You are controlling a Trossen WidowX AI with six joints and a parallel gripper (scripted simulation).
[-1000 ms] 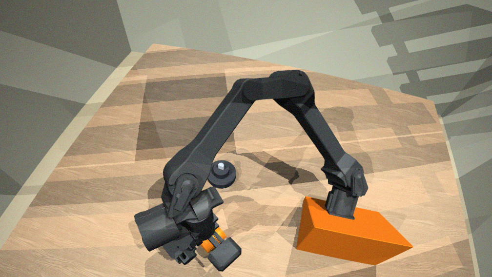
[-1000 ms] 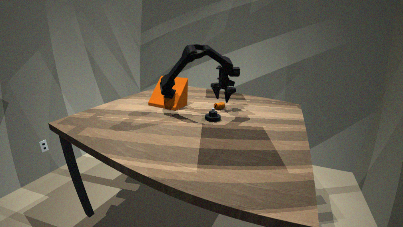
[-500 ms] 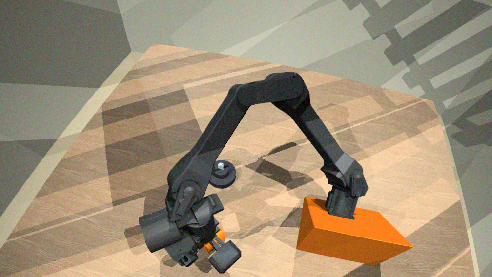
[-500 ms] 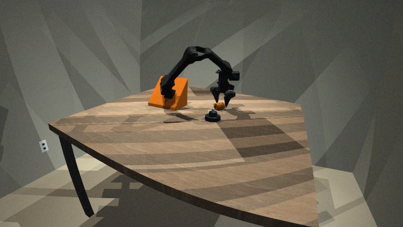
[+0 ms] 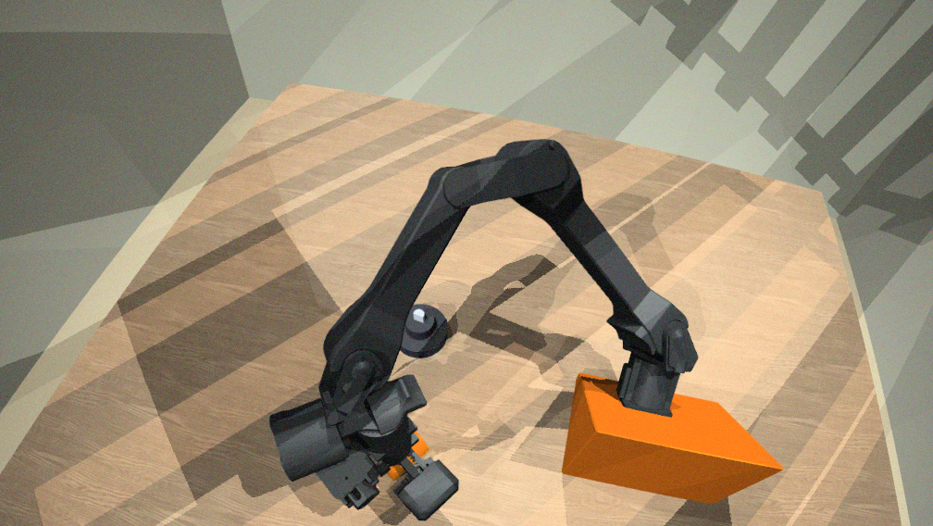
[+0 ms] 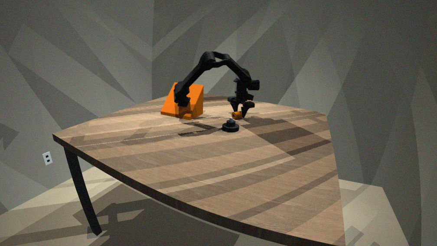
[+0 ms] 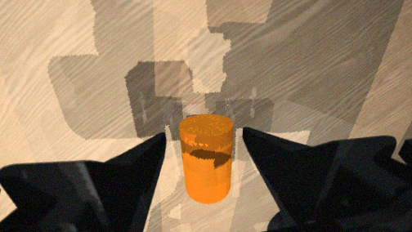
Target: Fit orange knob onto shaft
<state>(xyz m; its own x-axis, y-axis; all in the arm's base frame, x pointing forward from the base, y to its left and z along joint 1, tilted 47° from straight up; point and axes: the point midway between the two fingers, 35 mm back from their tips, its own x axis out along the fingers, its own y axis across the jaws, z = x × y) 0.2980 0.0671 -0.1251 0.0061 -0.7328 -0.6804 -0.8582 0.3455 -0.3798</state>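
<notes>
My gripper tip is 1 cm below the orange knob. The rest, counted from my gripper tip: round pedestal (3 cm ahead, 21 cm to the right, 2 cm above).
</notes>
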